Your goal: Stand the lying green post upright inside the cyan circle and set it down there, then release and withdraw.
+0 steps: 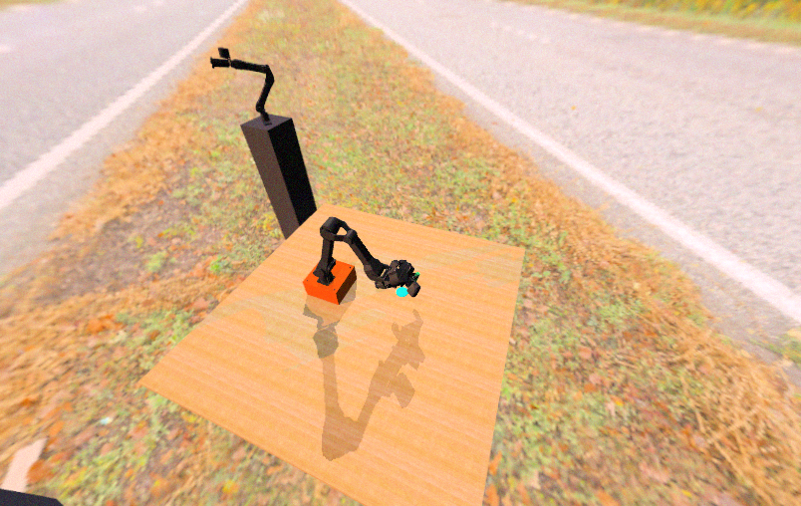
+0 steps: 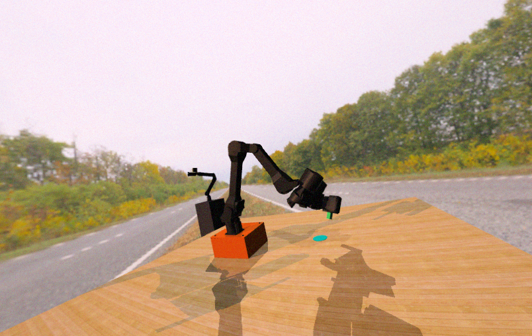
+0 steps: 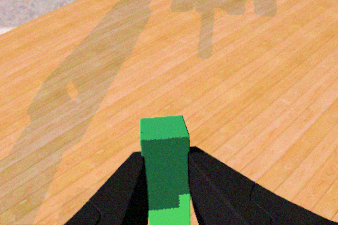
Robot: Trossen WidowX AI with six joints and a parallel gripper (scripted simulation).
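The cyan circle lies 7 cm behind my gripper tip, 3 cm to the right of it and 12 cm below it. Also, from my gripper tip: green post (2 cm below).
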